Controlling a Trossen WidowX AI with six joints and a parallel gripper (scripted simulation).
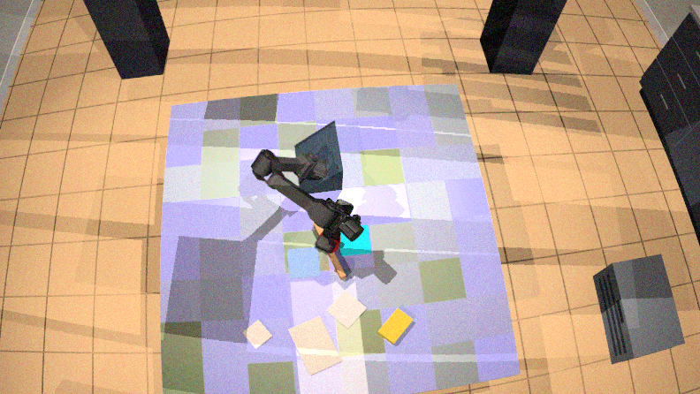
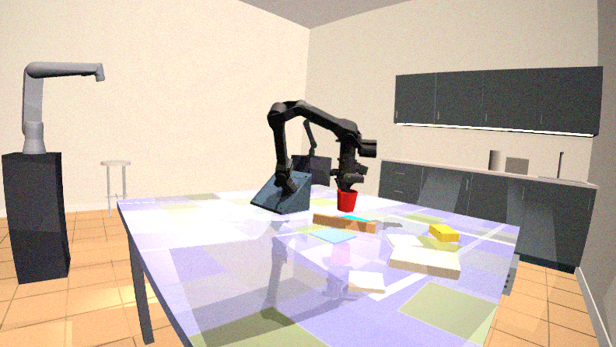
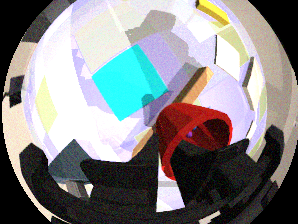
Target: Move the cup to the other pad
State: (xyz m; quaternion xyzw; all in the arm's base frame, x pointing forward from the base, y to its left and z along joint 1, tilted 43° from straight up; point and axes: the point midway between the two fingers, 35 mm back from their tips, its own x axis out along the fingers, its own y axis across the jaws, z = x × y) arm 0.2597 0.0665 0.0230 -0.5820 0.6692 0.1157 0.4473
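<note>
Now: the cyan pad 11 cm below my gripper tip, 8 cm to the left of it and 1 cm behind it. Round my gripper tip: wooden stick 9 cm below, 3 cm ahead, 2 cm to the right; then cup 3 cm ahead, 2 cm to the right.
</note>
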